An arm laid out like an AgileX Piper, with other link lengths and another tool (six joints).
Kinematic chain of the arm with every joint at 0, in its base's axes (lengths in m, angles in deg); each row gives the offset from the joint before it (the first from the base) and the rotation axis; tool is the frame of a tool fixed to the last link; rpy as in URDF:
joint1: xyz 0 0 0.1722 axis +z
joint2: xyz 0 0 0 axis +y
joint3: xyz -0.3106 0 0.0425 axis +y
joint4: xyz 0.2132 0 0.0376 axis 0.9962 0 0.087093
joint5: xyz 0 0 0 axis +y
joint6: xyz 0.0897 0 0.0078 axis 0.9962 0 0.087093
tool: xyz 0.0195 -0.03 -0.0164 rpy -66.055 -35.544 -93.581
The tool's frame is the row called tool.
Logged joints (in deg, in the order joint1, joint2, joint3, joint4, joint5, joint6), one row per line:
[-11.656, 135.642, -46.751, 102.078, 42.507, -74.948]
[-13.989, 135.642, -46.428, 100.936, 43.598, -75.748]
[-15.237, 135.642, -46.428, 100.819, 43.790, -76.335]
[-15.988, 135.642, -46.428, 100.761, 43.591, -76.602]
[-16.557, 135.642, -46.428, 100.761, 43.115, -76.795]
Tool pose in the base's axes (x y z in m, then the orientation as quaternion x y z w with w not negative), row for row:
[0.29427, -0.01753, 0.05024, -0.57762, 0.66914, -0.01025, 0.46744]
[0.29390, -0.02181, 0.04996, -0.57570, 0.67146, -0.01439, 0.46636]
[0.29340, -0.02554, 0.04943, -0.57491, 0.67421, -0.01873, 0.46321]
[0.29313, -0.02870, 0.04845, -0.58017, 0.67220, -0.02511, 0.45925]
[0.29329, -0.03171, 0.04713, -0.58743, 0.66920, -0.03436, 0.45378]
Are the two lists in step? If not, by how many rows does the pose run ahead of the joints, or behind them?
The pose runs 2 rows ahead of the joints: the pose in row i belongs to the joints in row i + 2.
